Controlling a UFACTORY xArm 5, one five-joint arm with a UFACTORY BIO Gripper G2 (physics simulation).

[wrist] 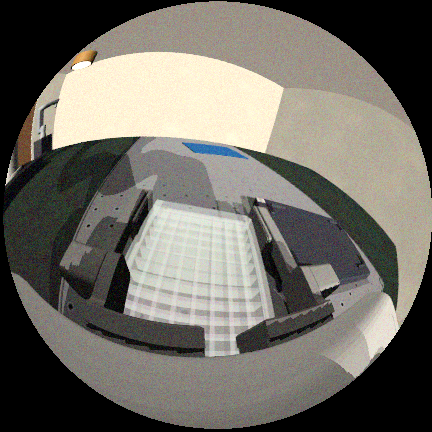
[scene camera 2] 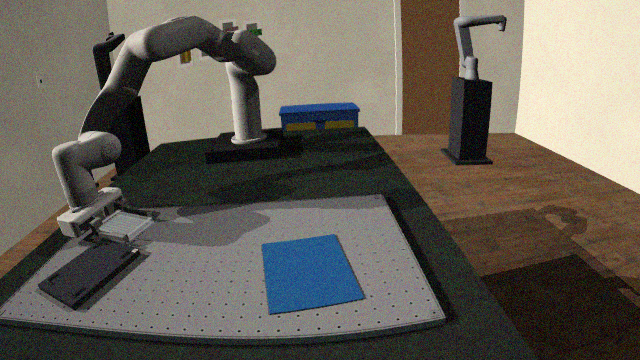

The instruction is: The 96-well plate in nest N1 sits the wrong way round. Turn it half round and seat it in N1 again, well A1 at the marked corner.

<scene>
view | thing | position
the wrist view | my gripper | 201, 205
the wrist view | clear 96-well plate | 191, 265
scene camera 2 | clear 96-well plate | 133, 225
</scene>
